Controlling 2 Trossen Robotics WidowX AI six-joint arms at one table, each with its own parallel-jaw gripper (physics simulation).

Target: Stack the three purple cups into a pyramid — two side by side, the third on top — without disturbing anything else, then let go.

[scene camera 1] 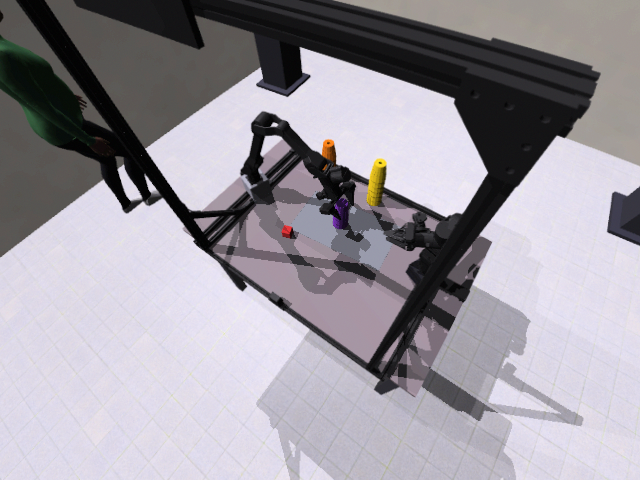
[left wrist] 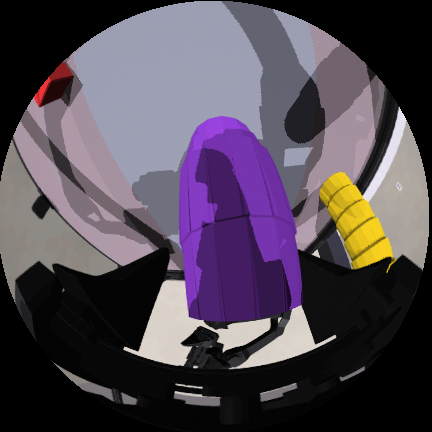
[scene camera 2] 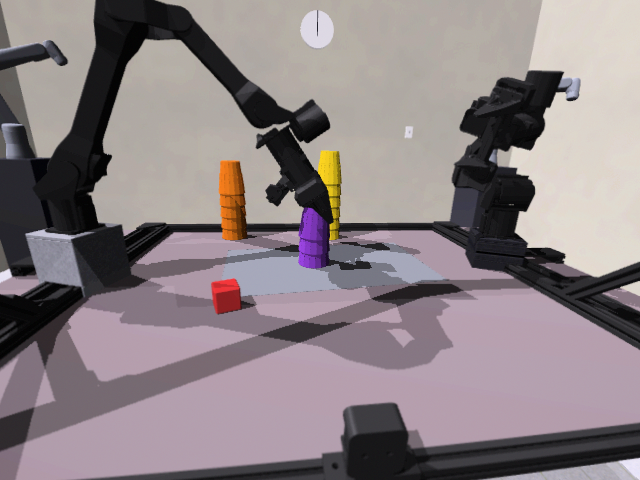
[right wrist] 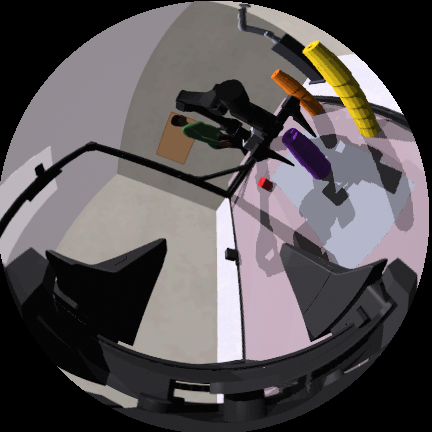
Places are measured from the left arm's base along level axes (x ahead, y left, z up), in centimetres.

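Pixels of known places: left gripper, between the fingertips: (scene camera 1: pixel 346 212) (scene camera 2: pixel 329 217) (right wrist: pixel 305 151); right gripper, between the fingertips: (scene camera 1: pixel 384 235) (left wrist: pixel 173 358) (scene camera 2: pixel 465 141) (right wrist: pixel 225 247); left arm's base, origin of its link: (scene camera 1: pixel 254 178) (scene camera 2: pixel 76 228) (right wrist: pixel 247 135); right arm's base, origin of its link: (scene camera 1: pixel 427 267) (scene camera 2: pixel 496 234).
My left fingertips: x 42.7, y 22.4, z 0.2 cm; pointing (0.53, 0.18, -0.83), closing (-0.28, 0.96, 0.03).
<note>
For each thing: its top centre in the pictures, then the offset to it from my left fingertips. Level surfaces: height alone.
- grey-blue mat, height of its surface: dz -10.8 cm
- red cube, centre of its top: (scene camera 2: pixel 225 284) (right wrist: pixel 260 181) (scene camera 1: pixel 286 229) dz -6.8, dx -12.6, dy -23.7 cm
- tall yellow cup stack, centre of its top: (scene camera 1: pixel 379 167) dz +10.7, dx -4.5, dy +20.7 cm
- orange stack, centre of its top: (scene camera 2: pixel 230 173) (right wrist: pixel 281 79) dz +7.5, dx -30.2, dy +12.1 cm
The three purple cups (scene camera 1: pixel 340 219) (scene camera 2: pixel 313 237) (left wrist: pixel 240 200) (right wrist: pixel 312 160) are nested in one upright stack, narrow end up, on the grey-blue mat (scene camera 1: pixel 310 222) (scene camera 2: pixel 258 281) (left wrist: pixel 150 60) (right wrist: pixel 360 245). My left gripper (scene camera 1: pixel 339 205) (scene camera 2: pixel 317 209) (left wrist: pixel 227 253) (right wrist: pixel 305 151) is open at the top of the stack, tilted down, with one finger on each side of it in the left wrist view. In scene camera 2 one finger hides part of the top cup. My right gripper (scene camera 1: pixel 400 232) (right wrist: pixel 225 247) is open and empty, raised near its own base, away from the cups.
A red cube (scene camera 1: pixel 287 231) (scene camera 2: pixel 226 296) (left wrist: pixel 54 85) (right wrist: pixel 265 183) lies left of the mat. A tall yellow cup stack (scene camera 1: pixel 376 183) (scene camera 2: pixel 329 165) (left wrist: pixel 357 220) (right wrist: pixel 345 90) and an orange stack (scene camera 1: pixel 328 149) (scene camera 2: pixel 232 198) (right wrist: pixel 297 90) stand behind it. A black frame surrounds the table.
</note>
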